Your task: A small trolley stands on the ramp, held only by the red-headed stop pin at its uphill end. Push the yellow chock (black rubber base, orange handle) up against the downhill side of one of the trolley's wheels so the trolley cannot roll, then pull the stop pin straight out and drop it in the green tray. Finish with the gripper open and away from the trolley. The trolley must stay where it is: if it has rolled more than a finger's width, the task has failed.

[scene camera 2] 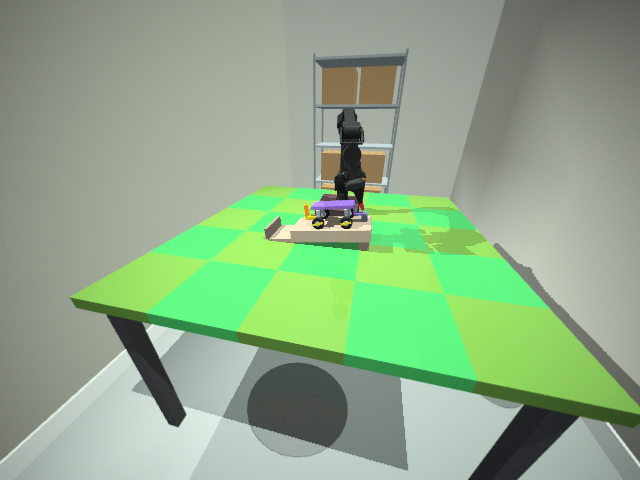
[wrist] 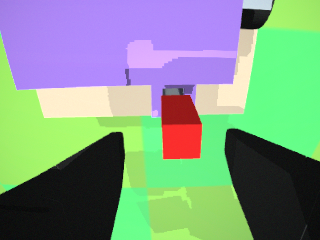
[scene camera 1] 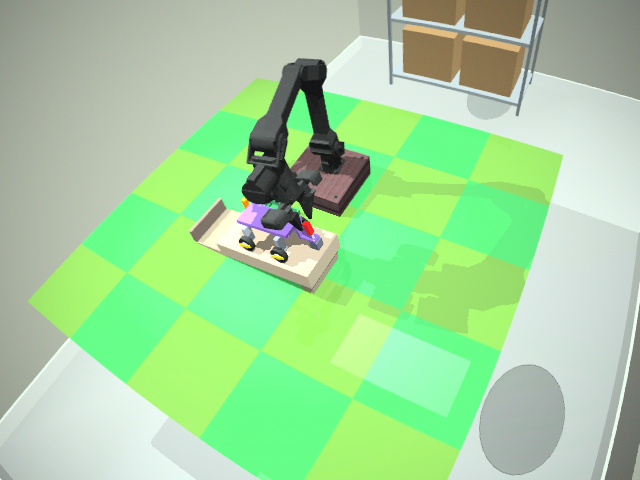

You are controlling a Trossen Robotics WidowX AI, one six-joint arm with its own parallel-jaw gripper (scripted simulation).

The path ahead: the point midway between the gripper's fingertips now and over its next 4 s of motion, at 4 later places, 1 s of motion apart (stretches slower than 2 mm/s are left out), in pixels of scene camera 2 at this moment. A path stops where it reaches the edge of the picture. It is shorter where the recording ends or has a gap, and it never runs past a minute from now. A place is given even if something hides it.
My gripper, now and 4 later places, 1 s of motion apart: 361, 201; 363, 210; 362, 206; 362, 200; 370, 198
